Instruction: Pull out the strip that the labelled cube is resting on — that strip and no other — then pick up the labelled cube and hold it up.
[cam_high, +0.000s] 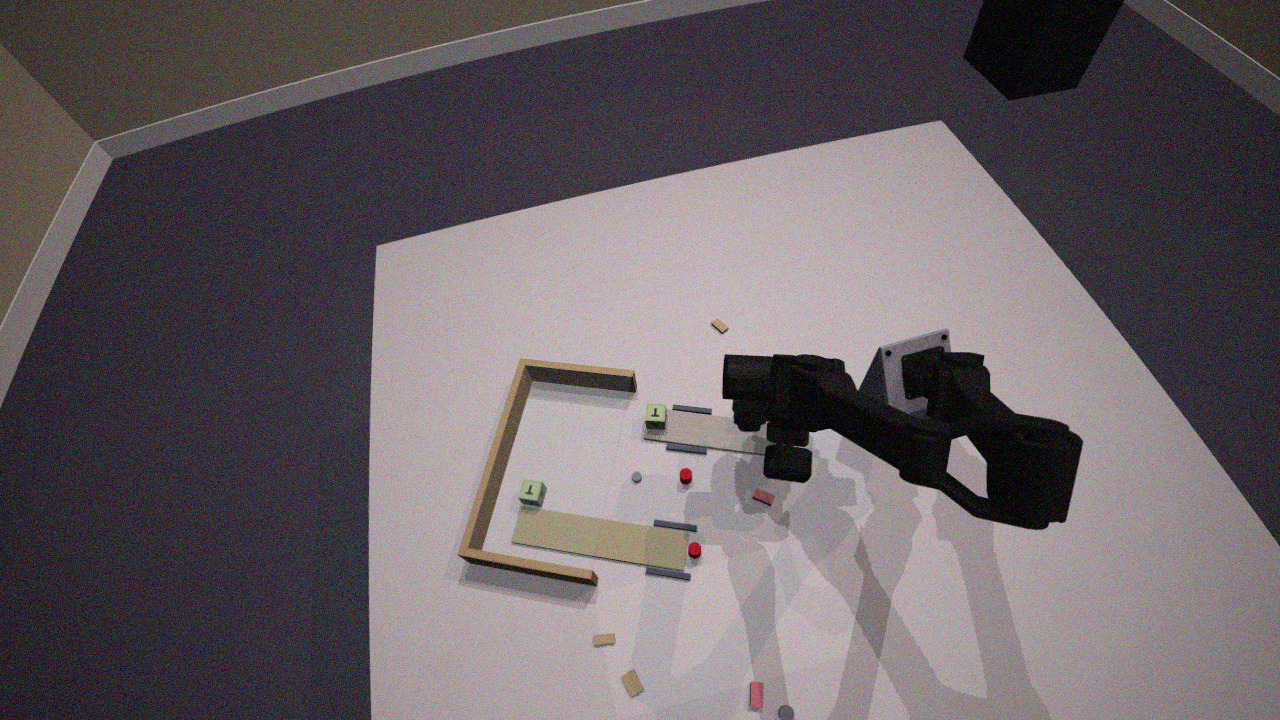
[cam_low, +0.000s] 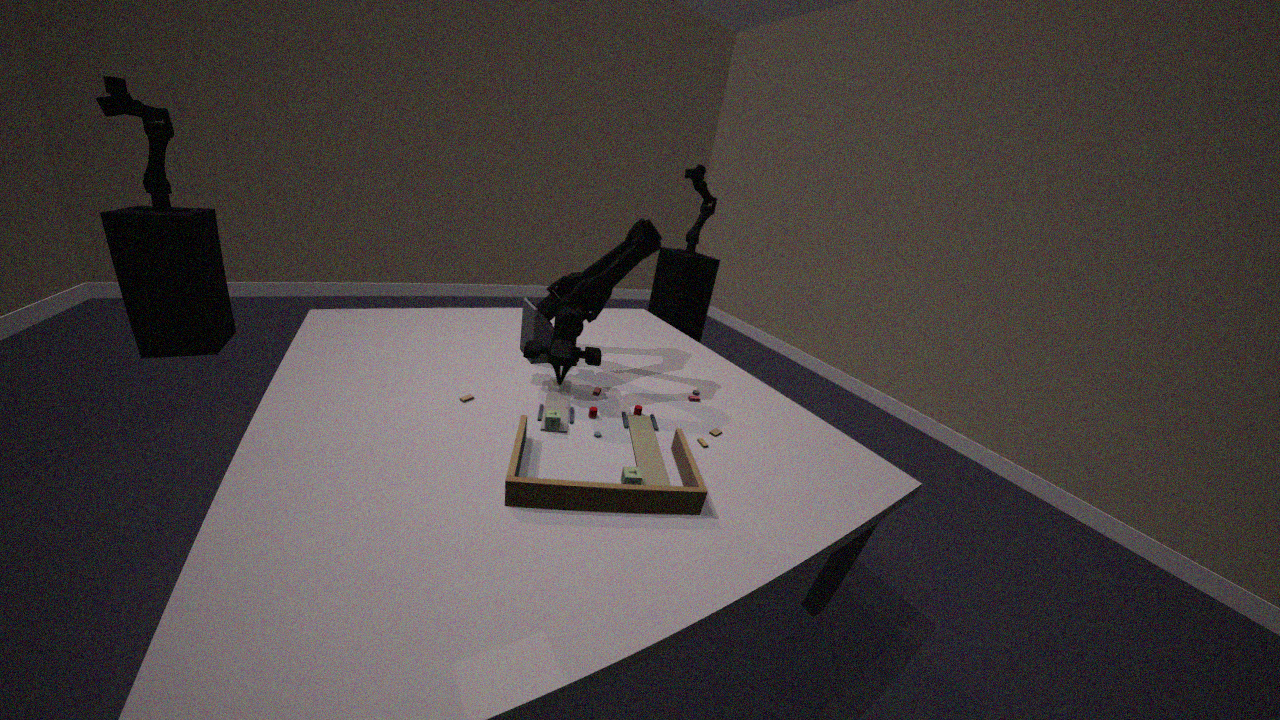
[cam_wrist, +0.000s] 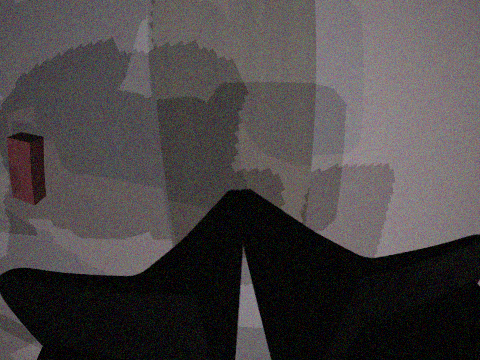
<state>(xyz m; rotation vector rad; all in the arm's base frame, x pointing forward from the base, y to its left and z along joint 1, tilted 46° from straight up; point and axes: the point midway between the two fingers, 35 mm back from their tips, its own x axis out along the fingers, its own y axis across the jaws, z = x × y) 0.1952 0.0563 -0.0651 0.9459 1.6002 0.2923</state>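
Right now my gripper tip is 23 cm short of the grey disc.
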